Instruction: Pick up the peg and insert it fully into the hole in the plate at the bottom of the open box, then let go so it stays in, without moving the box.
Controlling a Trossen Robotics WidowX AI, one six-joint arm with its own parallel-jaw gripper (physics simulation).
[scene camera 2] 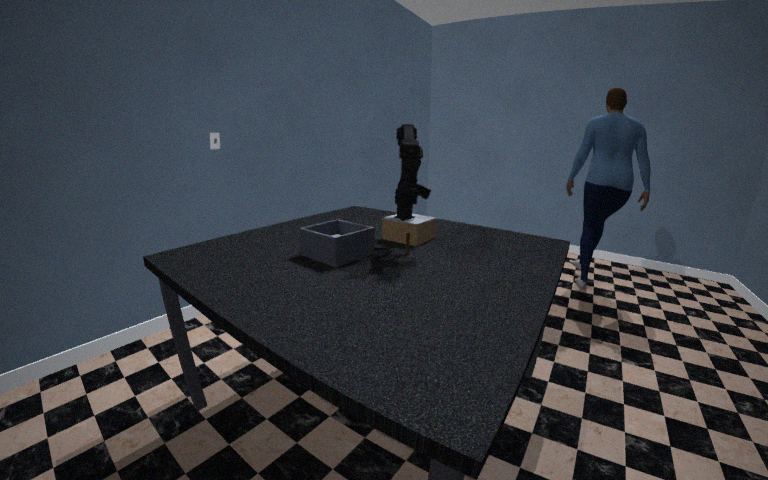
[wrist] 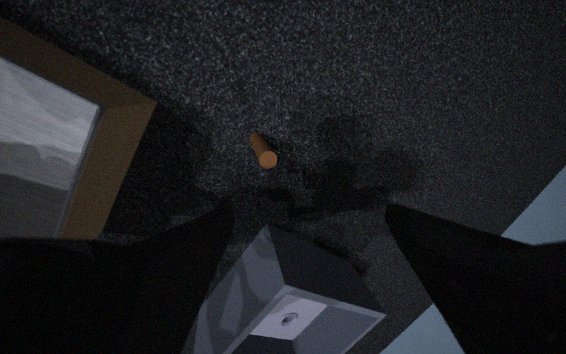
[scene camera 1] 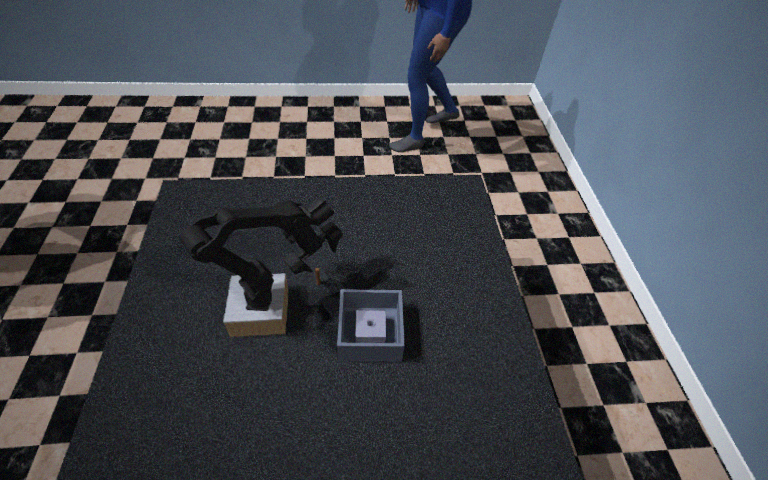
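Pixels of known places: gripper, between the fingertips: (scene camera 2: 403, 219) (wrist: 308, 212) (scene camera 1: 323, 261); arm's base, origin of its link: (scene camera 1: 259, 301).
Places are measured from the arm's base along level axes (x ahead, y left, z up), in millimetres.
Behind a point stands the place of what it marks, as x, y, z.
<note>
An orange-brown peg (scene camera 1: 317, 276) {155, 132, -40} (scene camera 2: 407, 243) {160, 143, -49} (wrist: 268, 159) {154, 139, -10} stands upright on the table between the arm's base and the box. The open grey box (scene camera 1: 370, 352) {344, -129, -31} (scene camera 2: 338, 249) {414, 64, -32} (wrist: 325, 275) {320, 60, -26} sits to the right of the base in scene camera 1. A pale plate (scene camera 1: 363, 333) {319, -69, -32} (wrist: 270, 325) {321, -55, -32} with a round hole lies at its bottom; the hole is empty. My gripper (scene camera 1: 318, 256) {177, 135, 39} (wrist: 308, 211) {177, 135, 39} is open with nothing between its fingers. It hangs above the table near the peg. In the wrist view the peg lies above and a little left of the gap between the fingertips.
The arm's base block (scene camera 1: 257, 327) {3, -65, -42} (scene camera 2: 406, 231) {64, 62, -37} (wrist: 117, 145) {62, 74, -41}, with a white top, stands left of the peg in scene camera 1. All stand on the dark table (scene camera 1: 317, 418) {211, -303, -90} (scene camera 2: 430, 339) {561, 522, -90}. A person (scene camera 1: 421, 73) (scene camera 2: 614, 152) is on the floor beyond the table's edge.
</note>
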